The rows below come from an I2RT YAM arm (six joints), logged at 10 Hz.
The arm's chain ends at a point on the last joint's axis. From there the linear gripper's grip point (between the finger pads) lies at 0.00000 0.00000 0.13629 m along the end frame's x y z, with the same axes.
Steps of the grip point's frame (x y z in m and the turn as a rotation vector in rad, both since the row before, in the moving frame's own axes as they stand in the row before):
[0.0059 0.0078 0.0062 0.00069 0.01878 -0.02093]
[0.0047 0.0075 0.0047 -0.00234 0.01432 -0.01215]
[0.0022 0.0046 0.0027 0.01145 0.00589 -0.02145]
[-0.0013 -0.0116 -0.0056 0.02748 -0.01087 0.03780]
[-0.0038 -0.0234 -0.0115 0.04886 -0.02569 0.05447]
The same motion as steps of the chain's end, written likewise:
[0.0033 0.0079 0.0062 0.00069 0.01878 -0.02093]
[0.0027 0.0072 0.0047 -0.00234 0.01432 -0.01215]
[0.0014 0.0062 0.0027 0.01145 0.00589 -0.02145]
[0.0001 -0.0078 -0.0055 0.02748 -0.01087 0.03780]
[-0.0005 -0.0167 -0.0113 0.04886 -0.02569 0.05447]

